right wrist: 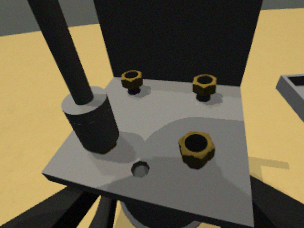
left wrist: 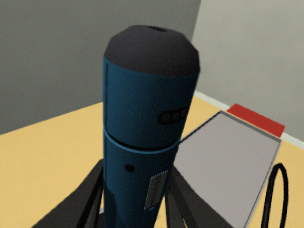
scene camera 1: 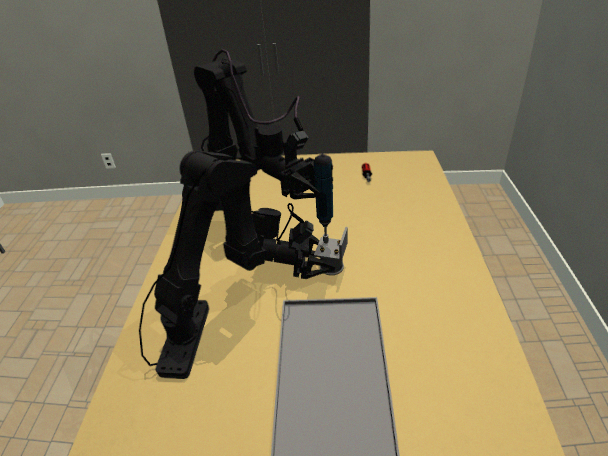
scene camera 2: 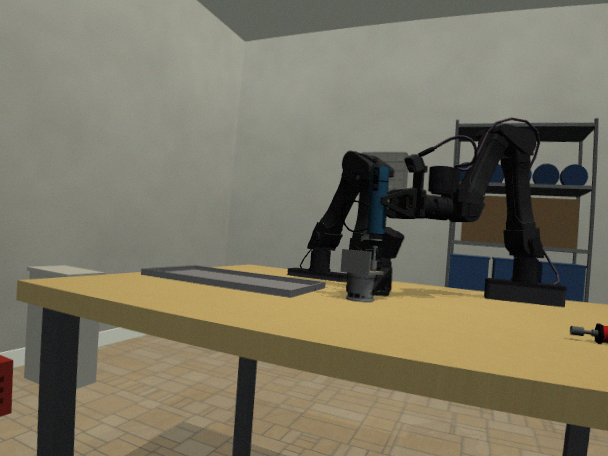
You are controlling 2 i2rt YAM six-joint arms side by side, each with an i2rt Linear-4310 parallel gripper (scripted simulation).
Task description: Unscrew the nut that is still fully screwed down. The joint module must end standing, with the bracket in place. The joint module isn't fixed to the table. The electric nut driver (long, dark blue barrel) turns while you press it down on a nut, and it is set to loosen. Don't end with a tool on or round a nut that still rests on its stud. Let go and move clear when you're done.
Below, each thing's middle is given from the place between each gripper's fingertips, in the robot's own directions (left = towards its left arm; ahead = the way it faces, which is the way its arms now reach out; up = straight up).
My right gripper is now 10 mm below the joint module [scene camera 2: 360, 286]. The rest, counted from my right hand: bracket [right wrist: 170, 50] 50 mm above; grey tray [scene camera 1: 332, 384] 10 mm behind, 330 mm to the right, 20 mm below.
Now: the bracket 150 mm below my left hand, 20 mm to the right of it and 10 mm ahead of it. From my left hand the other things lie so: joint module 190 mm below, 20 mm to the right, 10 mm ahead; then grey tray 360 mm to the right, 220 mm below.
